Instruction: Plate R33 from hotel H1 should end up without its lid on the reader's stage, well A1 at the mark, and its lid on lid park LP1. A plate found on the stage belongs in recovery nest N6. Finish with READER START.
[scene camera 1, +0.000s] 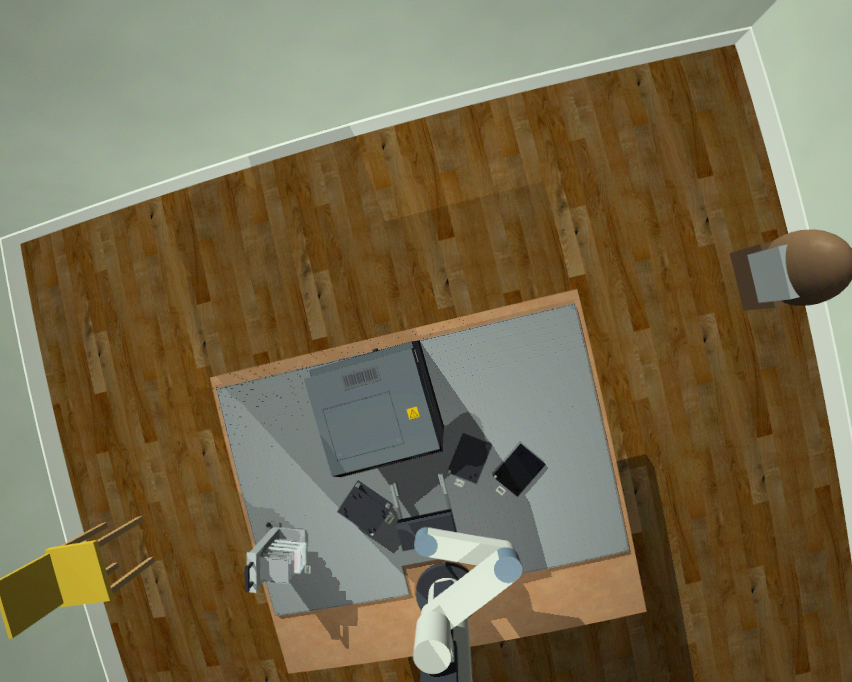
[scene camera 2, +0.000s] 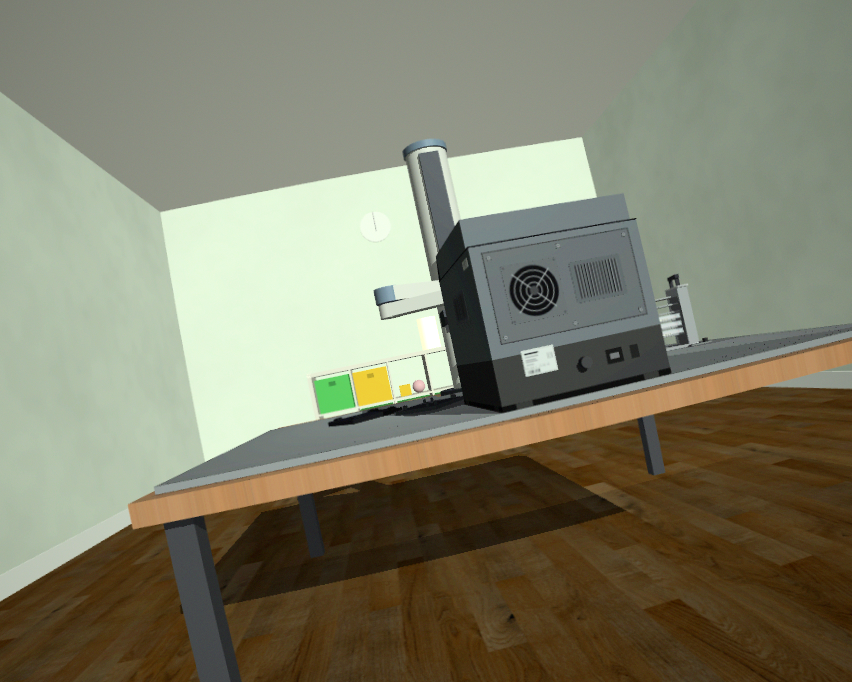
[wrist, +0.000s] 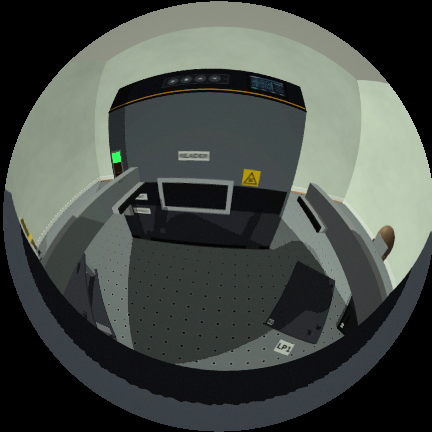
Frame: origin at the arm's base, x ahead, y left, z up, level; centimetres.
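Seen in the pictures: gripper, fingertip midpoint: (scene camera 1: 416, 478) (wrist: 222, 178).
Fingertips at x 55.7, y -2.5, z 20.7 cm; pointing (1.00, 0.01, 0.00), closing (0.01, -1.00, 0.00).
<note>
Offsets run from my fingertips to a thing's top centre. "spot": to the spot under its first point.
The reader {dy +5.4, dx +26.2, dz +15.5 cm} (scene camera 1: 369, 433) (scene camera 2: 490, 284) (wrist: 210, 130) stands at the table's back; its framed front opening {spot: dy +4.4, dx +9.5, dz -7.2 cm} (wrist: 195, 195) is dark and no plate can be made out inside. The hotel (scene camera 1: 260, 553) (scene camera 2: 683, 316) stands at the left in scene camera 1, with pale plates {spot: dy +56.8, dx -23.7, dz -3.6 cm} (scene camera 1: 279, 567); their labels are unreadable. Lid park LP1 {dy -18.3, dx -3.8, dz -17.4 cm} (scene camera 1: 468, 458) (wrist: 302, 300) is dark, with no lid visible on it. Nest N6 {dy -35.5, dx -12.3, dz -17.6 cm} (scene camera 1: 520, 469) (wrist: 346, 320) is a black tray beside it, partly hidden in the wrist view. My gripper (scene camera 1: 419, 492) (wrist: 222, 178) is open and empty, pointing at the reader from a distance.
A dark nest {dy +25.0, dx -13.4, dz -12.4 cm} (scene camera 1: 364, 507) (wrist: 75, 285) lies left of the gripper, partly behind the left finger in the wrist view. The reader's indicator {spot: dy +19.1, dx +8.7, dz +0.4 cm} (wrist: 116, 157) glows green. Two small labelled controls {spot: dy +14.9, dx +9.0, dz -9.3 cm} (wrist: 142, 203) sit left of the opening. The folded arm (scene camera 1: 472, 590) is at the table's front.
</note>
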